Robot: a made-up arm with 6 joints.
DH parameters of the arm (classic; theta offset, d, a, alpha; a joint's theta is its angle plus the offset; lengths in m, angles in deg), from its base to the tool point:
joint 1: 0 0.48 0 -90
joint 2: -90 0 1.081 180
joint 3: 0 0 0 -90
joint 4: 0 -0.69 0 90
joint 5: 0 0.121 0 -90
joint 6: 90 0 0 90
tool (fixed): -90 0 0 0
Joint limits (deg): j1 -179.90..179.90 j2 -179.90..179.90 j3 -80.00..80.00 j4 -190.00..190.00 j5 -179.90..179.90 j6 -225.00..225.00
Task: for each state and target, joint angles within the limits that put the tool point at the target. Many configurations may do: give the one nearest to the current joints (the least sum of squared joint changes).
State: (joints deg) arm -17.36 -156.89 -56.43 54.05 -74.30 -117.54
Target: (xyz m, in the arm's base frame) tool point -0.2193 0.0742 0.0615
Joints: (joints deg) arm -34.74 -179.79 -80.00 58.07 -74.30 -117.54
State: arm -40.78 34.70 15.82 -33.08 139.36 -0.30
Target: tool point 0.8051 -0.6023 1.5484
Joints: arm -30.97 16.55 24.59 -32.42 139.36 -0.30
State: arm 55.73 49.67 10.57 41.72 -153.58 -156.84
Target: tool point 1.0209 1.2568 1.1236
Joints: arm 53.73 59.01 58.68 48.83 -153.58 -156.84
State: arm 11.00 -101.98 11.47 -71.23 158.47 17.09
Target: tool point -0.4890 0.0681 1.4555
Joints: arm -10.95 -64.38 -8.13 -77.57 158.47 17.09
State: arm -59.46 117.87 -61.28 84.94 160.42 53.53
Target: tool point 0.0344 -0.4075 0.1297
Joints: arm -81.56 96.97 -74.51 77.71 160.42 53.53
